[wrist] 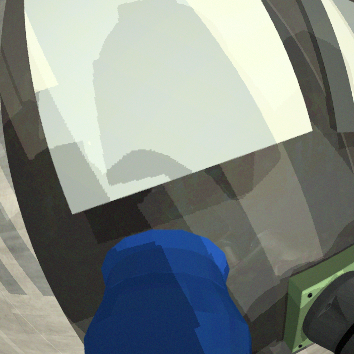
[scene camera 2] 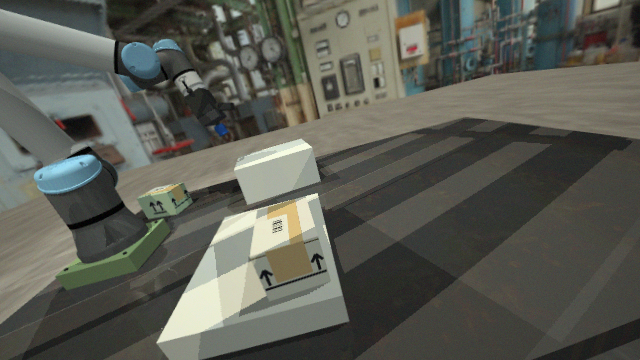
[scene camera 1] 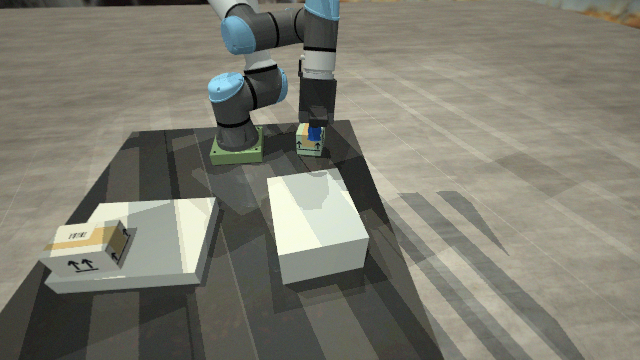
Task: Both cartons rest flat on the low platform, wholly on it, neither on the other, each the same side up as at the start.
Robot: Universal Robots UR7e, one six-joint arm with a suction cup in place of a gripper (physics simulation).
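Frame: origin at the arm's base, x up, y back, z right, level; metres.
Seen in the pictures: end effector, tool point: (wrist: 165, 279) (scene camera 2: 224, 133) (scene camera 1: 314, 139); arm's base, origin of the base link: (wrist: 334, 305) (scene camera 2: 116, 243) (scene camera 1: 238, 139).
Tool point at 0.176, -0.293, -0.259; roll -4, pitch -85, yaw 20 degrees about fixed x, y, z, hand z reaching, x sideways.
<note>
Offsets run from my tool point to a thing's middle, as dx, dy, dz. Level surfaces: height alone.
A white carton with tan tape {-0.135, -0.189, +0.526} (scene camera 1: 82, 250) (scene camera 2: 285, 250) rests upright, arrows up, near a corner of the low white platform {-0.196, -0.128, +0.451} (scene camera 1: 165, 240) (scene camera 2: 220, 320). In scene camera 1 it hides the platform's left edge. A smaller pale green carton with tan tape {-0.177, +0.296, -0.014} (scene camera 1: 302, 146) (scene camera 2: 165, 201) stands upright, arrows up, on the table beside the robot base. My gripper (scene camera 1: 314, 134) (scene camera 2: 221, 130) (wrist: 165, 242), a blue suction cup, is open and carries nothing. It overlaps the green carton in scene camera 1, but scene camera 2 shows it well above and apart from it. The cartons do not show in the wrist view.
A taller white block {-0.160, -0.138, +0.017} (scene camera 1: 320, 215) (scene camera 2: 280, 170) (wrist: 150, 90) stands on the dark table {dx -0.220} (scene camera 1: 225, 320) (scene camera 2: 450, 240), to the right of the low platform in scene camera 1. The green base plate (scene camera 1: 237, 156) (scene camera 2: 115, 262) (wrist: 296, 300) of the arm is at the table's back.
</note>
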